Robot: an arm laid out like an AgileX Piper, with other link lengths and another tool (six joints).
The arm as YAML. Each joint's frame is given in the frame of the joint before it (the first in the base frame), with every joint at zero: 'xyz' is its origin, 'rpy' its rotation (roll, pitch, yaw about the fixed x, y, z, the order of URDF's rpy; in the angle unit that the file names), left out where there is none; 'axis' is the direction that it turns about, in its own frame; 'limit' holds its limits. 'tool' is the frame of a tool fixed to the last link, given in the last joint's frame.
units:
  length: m
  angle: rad
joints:
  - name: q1
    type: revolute
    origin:
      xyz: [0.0, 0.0, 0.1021]
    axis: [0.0, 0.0, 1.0]
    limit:
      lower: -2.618
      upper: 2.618
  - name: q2
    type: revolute
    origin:
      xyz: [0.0, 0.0, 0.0]
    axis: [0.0, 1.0, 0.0]
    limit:
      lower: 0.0
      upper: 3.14
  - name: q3
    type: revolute
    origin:
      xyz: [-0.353, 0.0, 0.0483]
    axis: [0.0, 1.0, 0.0]
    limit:
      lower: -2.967
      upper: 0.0
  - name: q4
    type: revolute
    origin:
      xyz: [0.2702, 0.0, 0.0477]
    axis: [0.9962, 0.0, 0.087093]
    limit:
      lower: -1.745
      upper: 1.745
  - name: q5
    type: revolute
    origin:
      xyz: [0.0, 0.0, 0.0]
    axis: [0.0, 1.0, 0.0]
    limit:
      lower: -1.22
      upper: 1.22
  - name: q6
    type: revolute
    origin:
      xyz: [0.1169, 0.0, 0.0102]
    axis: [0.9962, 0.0, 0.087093]
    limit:
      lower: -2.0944
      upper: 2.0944
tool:
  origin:
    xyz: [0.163, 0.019, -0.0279]
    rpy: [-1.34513, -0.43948, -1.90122]
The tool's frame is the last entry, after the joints.
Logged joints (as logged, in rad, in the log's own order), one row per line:
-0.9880 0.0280 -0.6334 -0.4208 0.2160 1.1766
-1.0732 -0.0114 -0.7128 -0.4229 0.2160 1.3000
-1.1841 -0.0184 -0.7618 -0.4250 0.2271 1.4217
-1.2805 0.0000 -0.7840 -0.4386 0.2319 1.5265
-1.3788 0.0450 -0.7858 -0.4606 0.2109 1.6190
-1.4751 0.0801 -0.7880 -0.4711 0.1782 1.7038
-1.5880 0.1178 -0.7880 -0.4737 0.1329 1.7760
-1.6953 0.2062 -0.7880 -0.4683 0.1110 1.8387
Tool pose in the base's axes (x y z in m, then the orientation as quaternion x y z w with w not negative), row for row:
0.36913 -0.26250 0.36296 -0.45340 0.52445 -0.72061 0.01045
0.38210 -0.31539 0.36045 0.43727 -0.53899 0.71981 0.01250
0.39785 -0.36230 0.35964 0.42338 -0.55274 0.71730 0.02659
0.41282 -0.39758 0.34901 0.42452 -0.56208 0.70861 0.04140
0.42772 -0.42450 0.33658 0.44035 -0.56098 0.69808 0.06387
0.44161 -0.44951 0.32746 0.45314 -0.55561 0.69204 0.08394
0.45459 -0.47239 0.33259 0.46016 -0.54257 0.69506 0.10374
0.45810 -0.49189 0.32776 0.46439 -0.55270 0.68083 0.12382
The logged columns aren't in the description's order. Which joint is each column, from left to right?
Columns, left to right: q3, q5, q1, q4, q6, q2.
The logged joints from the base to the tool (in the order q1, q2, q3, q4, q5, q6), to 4 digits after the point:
-0.6334 1.1766 -0.9880 -0.4208 0.0280 0.2160
-0.7128 1.3000 -1.0732 -0.4229 -0.0114 0.2160
-0.7618 1.4217 -1.1841 -0.4250 -0.0184 0.2271
-0.7840 1.5265 -1.2805 -0.4386 0.0000 0.2319
-0.7858 1.6190 -1.3788 -0.4606 0.0450 0.2109
-0.7880 1.7038 -1.4751 -0.4711 0.0801 0.1782
-0.7880 1.7760 -1.5880 -0.4737 0.1178 0.1329
-0.7880 1.8387 -1.6953 -0.4683 0.2062 0.1110

